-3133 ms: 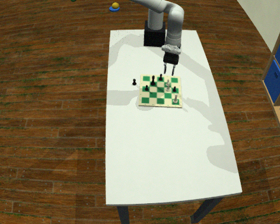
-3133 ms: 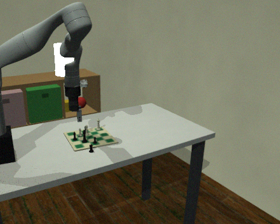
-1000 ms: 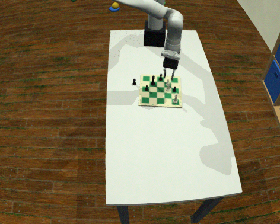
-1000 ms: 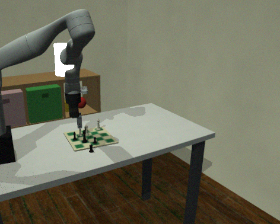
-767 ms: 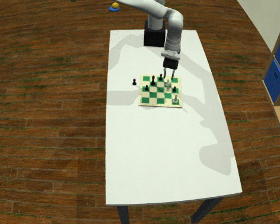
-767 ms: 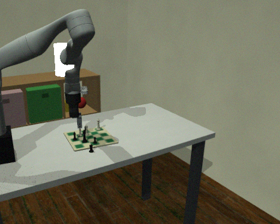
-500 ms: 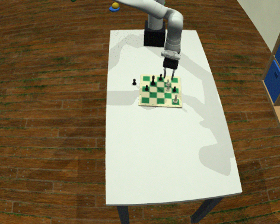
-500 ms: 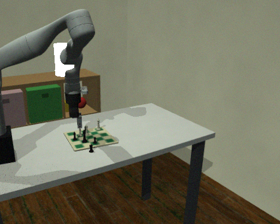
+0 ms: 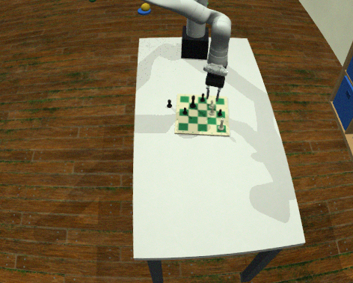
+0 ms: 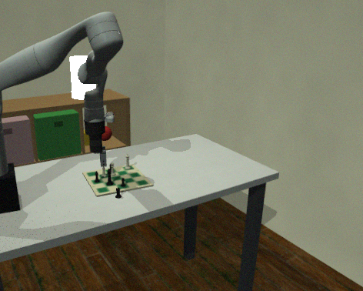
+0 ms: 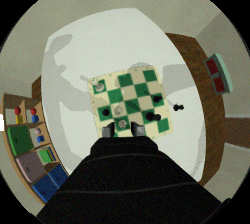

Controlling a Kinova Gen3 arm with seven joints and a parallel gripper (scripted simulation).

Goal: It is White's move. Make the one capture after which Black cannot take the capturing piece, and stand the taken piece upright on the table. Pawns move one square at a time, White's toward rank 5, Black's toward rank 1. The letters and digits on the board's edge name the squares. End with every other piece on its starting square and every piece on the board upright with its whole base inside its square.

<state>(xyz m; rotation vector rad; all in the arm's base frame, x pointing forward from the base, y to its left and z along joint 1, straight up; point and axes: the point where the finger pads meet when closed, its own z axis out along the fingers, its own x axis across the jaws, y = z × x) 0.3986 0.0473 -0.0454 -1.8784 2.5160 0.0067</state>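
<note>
My hand is 7 cm above the green-and-cream chessboard, 4 cm to the left of it and 4 cm short of it. The rest, counted from my hand: tall white piece: 11 cm ahead, 4 cm below, 3 cm to the left; then tall black piece: 8 cm to the right, 4 cm below, 1 cm behind.
</note>
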